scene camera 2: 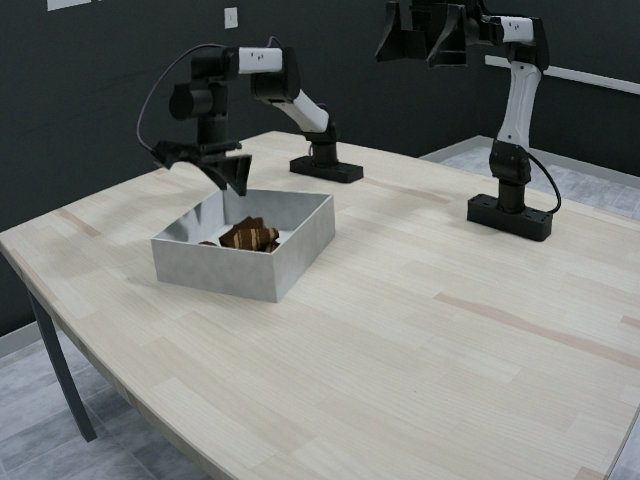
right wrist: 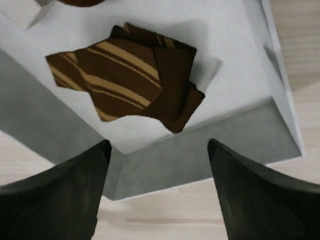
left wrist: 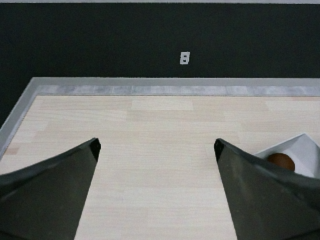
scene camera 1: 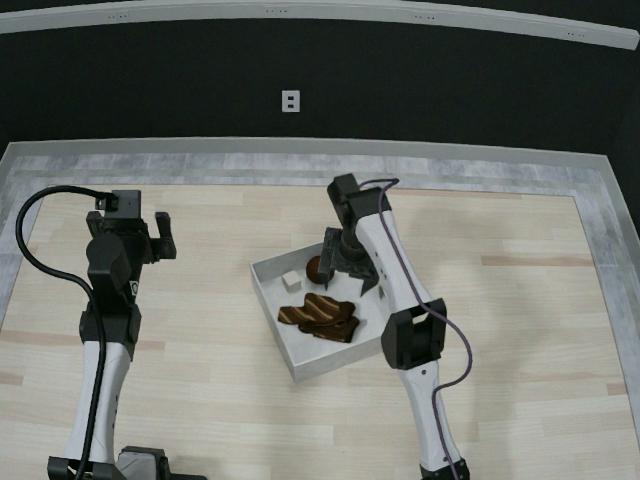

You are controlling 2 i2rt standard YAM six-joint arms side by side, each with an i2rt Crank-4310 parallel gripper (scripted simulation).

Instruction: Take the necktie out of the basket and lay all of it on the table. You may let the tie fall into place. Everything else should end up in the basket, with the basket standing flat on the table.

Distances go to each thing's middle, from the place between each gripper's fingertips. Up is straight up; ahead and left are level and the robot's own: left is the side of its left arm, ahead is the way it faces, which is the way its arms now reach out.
Now: right hand [scene camera 2: 233, 194] 1 cm short of the grey basket [scene camera 1: 321, 356], 4 cm to the right of it and 10 cm above it.
My left hand [scene camera 2: 400, 61] is 360 mm above the grey basket, 320 mm to the left of it and 60 mm short of it.
